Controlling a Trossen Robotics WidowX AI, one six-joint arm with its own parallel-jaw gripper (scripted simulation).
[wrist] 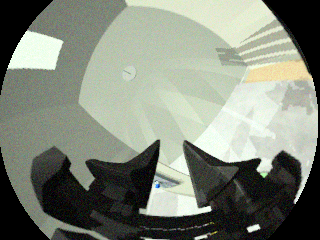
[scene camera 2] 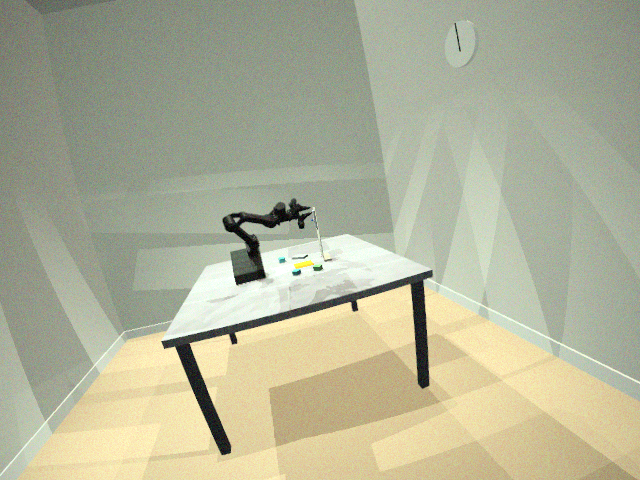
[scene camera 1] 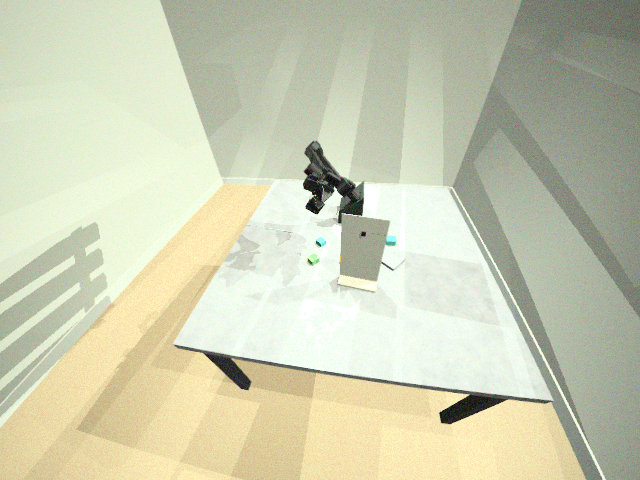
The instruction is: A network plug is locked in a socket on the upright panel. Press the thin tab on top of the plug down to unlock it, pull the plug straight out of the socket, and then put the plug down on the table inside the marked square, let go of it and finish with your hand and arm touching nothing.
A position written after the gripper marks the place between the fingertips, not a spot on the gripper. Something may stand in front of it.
In view: the gripper [scene camera 1: 320,205] and an upright panel [scene camera 1: 363,239].
The gripper is seen too in the wrist view [wrist: 171,142]. The upright panel also shows in the wrist view [wrist: 171,180].
